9 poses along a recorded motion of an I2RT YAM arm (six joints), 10 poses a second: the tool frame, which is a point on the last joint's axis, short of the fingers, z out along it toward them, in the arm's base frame.
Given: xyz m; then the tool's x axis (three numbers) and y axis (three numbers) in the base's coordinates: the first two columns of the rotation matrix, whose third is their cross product.
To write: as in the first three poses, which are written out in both.
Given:
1: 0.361 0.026 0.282 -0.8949 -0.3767 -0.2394 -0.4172 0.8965 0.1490
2: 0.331 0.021 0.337 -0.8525 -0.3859 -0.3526 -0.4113 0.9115 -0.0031
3: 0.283 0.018 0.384 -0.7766 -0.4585 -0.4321 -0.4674 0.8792 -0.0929
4: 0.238 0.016 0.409 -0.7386 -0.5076 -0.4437 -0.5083 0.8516 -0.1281
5: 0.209 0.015 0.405 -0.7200 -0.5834 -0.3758 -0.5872 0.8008 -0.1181
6: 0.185 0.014 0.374 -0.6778 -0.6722 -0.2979 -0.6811 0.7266 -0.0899
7: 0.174 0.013 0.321 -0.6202 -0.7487 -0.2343 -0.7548 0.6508 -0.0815
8: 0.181 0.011 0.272 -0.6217 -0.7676 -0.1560 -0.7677 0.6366 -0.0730
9: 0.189 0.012 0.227 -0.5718 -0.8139 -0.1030 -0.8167 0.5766 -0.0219
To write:
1: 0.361 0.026 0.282 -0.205 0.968 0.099 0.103
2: 0.331 0.021 0.337 -0.207 0.962 0.036 0.176
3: 0.283 0.018 0.384 -0.246 0.942 0.010 0.227
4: 0.238 0.016 0.409 -0.272 0.932 0.001 0.238
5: 0.209 0.015 0.405 -0.316 0.927 0.005 0.201
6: 0.185 0.014 0.374 -0.369 0.916 0.014 0.157
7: 0.174 0.013 0.321 -0.418 0.900 0.012 0.124
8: 0.181 0.011 0.272 -0.426 0.900 0.000 0.086
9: 0.189 0.012 0.227 -0.460 0.886 0.014 0.051
